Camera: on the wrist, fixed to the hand. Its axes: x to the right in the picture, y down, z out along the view.
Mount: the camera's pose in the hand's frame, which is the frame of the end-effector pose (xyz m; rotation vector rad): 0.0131 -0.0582 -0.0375 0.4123 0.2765 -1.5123
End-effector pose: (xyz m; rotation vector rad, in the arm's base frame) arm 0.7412 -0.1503 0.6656 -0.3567 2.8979 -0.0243
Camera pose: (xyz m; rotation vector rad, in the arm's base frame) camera 0.7344 -0.2103 0.7019 2.2625 -1.9134 0.8596
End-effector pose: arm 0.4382 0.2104 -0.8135 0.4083 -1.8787 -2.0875
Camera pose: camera 0.4394 0.1767 -0.8754 -1.7289 1.2461 1.2345
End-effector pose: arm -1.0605 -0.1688 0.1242 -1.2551 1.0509 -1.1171
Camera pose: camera -1.0981 -0.1875 0.1808 -1.5076 -0.2018 -2.5027
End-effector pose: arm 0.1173 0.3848 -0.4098 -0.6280 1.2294 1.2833
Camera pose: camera 0.1573 0.3414 -0.4484 -1.0984 0.7834 -0.3140
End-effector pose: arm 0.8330 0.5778 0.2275 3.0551 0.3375 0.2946
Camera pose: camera 0.8260 0.6386 0.2623 -1.7926 -2.2556 -0.4430
